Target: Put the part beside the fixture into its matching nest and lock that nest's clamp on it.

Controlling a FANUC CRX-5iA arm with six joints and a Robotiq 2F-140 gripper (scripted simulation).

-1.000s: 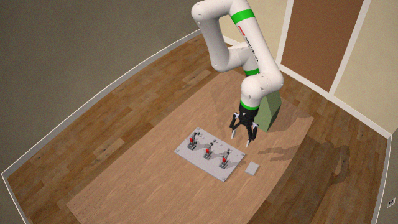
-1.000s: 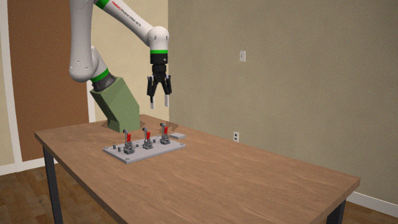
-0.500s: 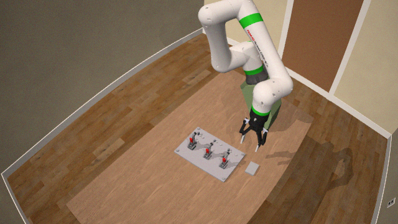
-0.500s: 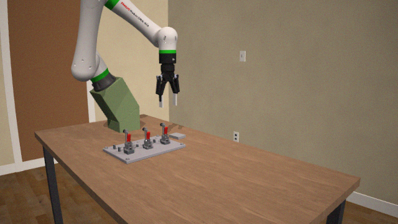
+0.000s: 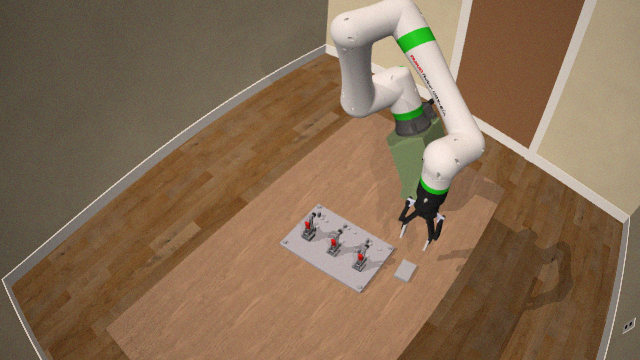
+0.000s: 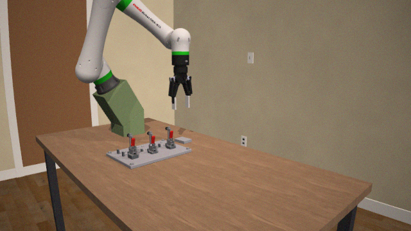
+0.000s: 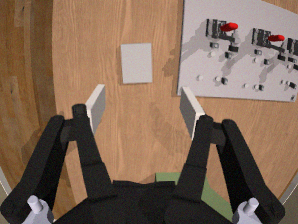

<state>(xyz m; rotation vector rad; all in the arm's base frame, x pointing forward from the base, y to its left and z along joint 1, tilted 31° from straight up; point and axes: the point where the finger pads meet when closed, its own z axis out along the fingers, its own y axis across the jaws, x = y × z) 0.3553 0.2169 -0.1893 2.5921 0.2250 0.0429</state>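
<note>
My gripper is now 10 mm to the right of the light grey part and 210 mm above it. The rest, counted from my hand: grey fixture plate 90 mm ahead, 240 mm to the right, 210 mm below; toggle clamp 100 mm ahead, 130 mm to the right, 150 mm below.
</note>
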